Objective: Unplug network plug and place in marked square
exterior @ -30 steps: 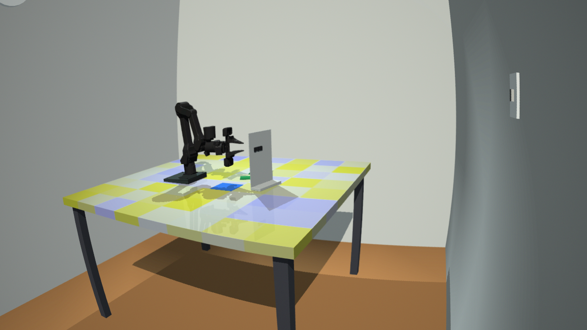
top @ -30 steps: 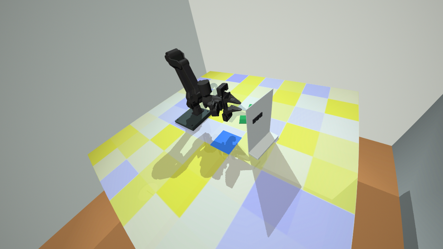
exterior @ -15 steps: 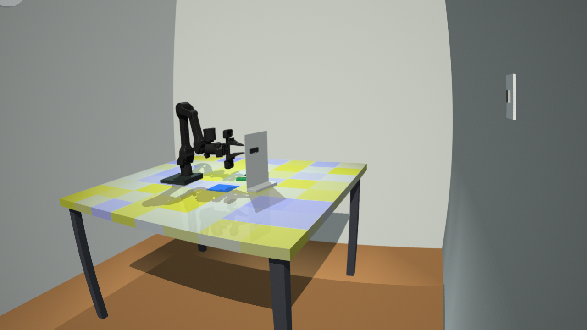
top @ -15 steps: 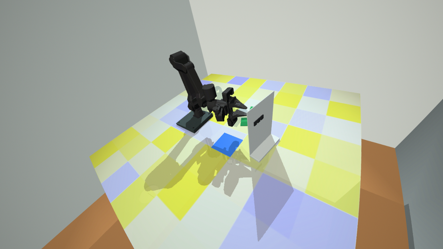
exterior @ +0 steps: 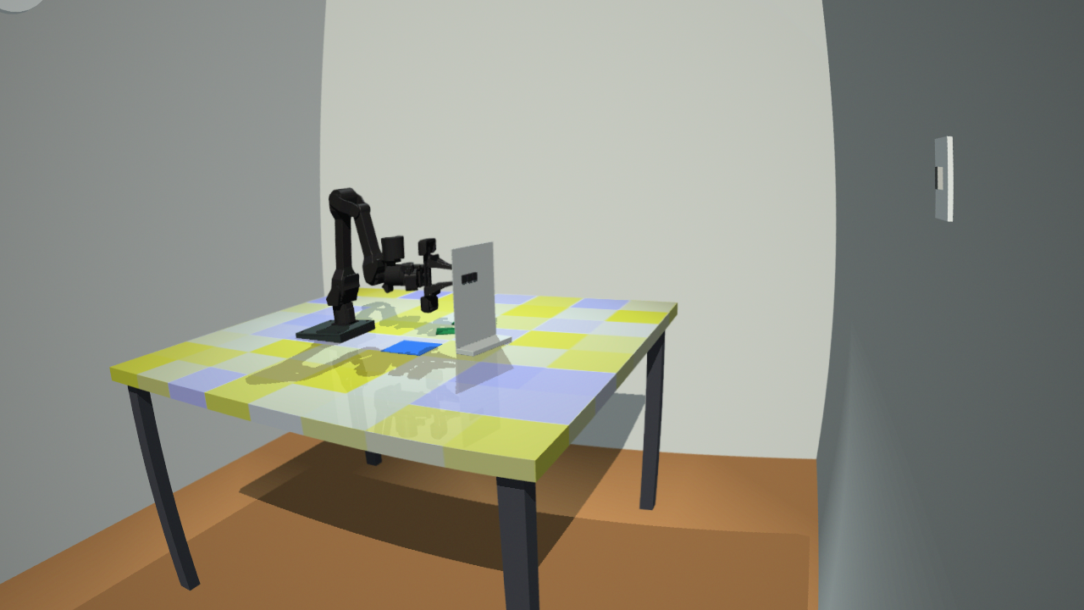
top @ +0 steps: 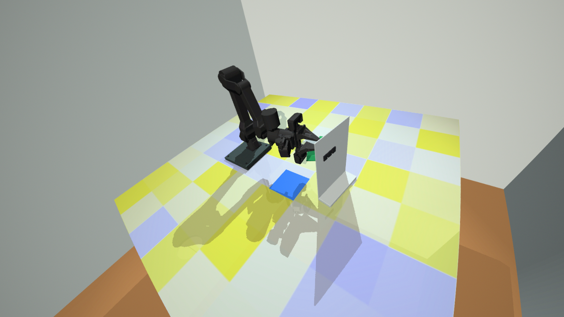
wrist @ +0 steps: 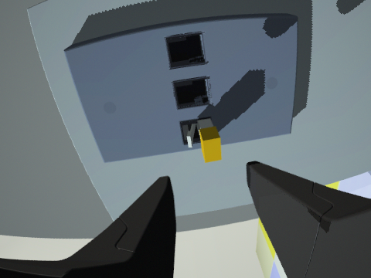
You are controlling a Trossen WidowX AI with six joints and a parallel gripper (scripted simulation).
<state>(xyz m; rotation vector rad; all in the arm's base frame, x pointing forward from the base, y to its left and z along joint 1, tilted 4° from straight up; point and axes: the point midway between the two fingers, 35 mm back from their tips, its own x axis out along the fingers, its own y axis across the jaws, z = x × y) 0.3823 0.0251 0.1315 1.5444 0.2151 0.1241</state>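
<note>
The network plug lies 4 cm ahead of my gripper tip. The rest, counted from my gripper tip: blue square: 9 cm behind, 9 cm to the right, 18 cm below; upright panel: 6 cm ahead, 1 cm to the right, 6 cm below.
</note>
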